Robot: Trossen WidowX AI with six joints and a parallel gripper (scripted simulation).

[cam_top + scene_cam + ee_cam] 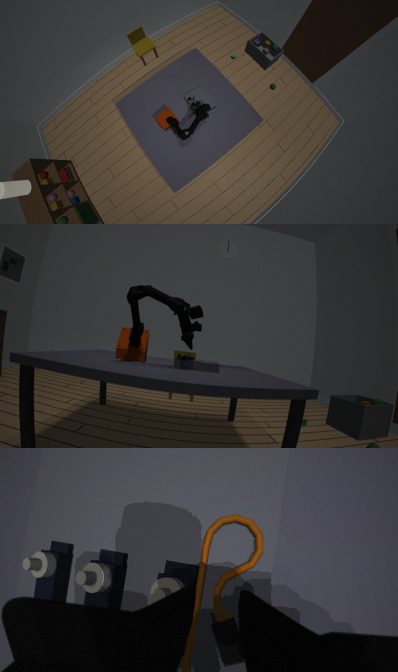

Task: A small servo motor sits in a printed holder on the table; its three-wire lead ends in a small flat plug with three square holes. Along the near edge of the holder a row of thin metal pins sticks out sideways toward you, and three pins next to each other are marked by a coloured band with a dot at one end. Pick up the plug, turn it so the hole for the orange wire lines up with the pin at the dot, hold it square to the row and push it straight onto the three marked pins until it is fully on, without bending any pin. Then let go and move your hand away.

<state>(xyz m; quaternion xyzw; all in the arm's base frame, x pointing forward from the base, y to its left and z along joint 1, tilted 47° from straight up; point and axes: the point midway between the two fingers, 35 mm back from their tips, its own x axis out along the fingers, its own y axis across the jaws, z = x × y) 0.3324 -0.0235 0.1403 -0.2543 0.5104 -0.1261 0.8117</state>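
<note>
Right now my gripper tip is 7 cm past the yellow band, 13 cm to the right of it and 4 cm above it. Round my gripper tip: grey holder (9 cm ahead, 12 cm to the left, 9 cm below).
</note>
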